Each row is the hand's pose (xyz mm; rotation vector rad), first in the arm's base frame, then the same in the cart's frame.
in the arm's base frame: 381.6 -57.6 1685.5 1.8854 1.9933 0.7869
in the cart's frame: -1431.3 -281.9 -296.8 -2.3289 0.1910 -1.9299
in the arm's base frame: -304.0 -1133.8 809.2 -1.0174 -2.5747 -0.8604
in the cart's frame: -1487.0 948.3 -1234.7 1.5706 0.7239 2.6042
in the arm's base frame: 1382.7 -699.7 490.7 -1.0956 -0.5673 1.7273
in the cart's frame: -228.1 -272.7 -1477.6 -0.4638 -0.9435 -0.0089
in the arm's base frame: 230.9 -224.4 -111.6 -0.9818 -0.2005 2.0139
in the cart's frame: -163.8 919.3 -777.3 -0.3473 -0.9002 0.3868
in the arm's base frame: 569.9 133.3 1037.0 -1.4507 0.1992 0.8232
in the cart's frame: -759.3 -81.1 -322.6 -0.0446 0.0325 -0.2883
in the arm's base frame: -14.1 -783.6 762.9 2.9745 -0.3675 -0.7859
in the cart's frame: -1176.1 689.6 -1022.1 -1.3373 0.8263 0.1552
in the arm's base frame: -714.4 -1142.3 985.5 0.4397 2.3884 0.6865
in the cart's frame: -1835.0 1171.9 -1065.7 1.6945 0.7057 1.5214
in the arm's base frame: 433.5 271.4 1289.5 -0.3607 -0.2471 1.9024
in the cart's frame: -974.8 -143.1 -96.4 0.1086 -1.2444 0.3271
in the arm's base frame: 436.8 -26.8 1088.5 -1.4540 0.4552 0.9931
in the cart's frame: -925.5 19.9 -413.2 -0.0152 0.0966 -0.0194
